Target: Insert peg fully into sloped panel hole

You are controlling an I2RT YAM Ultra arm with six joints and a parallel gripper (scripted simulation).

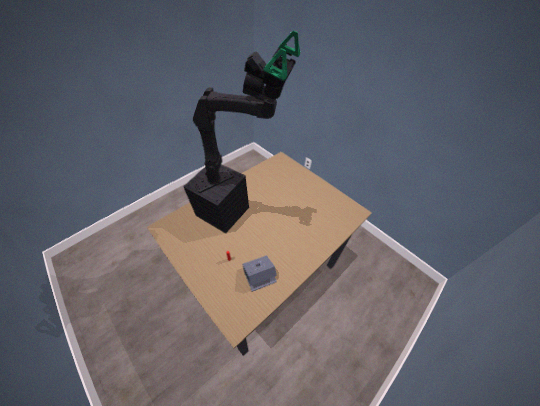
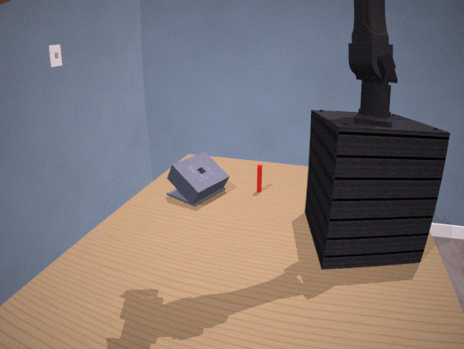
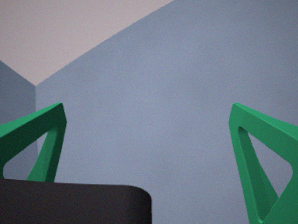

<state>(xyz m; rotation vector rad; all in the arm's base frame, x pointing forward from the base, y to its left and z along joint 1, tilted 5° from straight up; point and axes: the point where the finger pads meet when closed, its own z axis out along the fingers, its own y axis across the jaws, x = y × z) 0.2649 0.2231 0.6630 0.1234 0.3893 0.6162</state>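
Right now the red peg is 900 mm below my hand, 270 mm to the right of it and 10 mm ahead of it.
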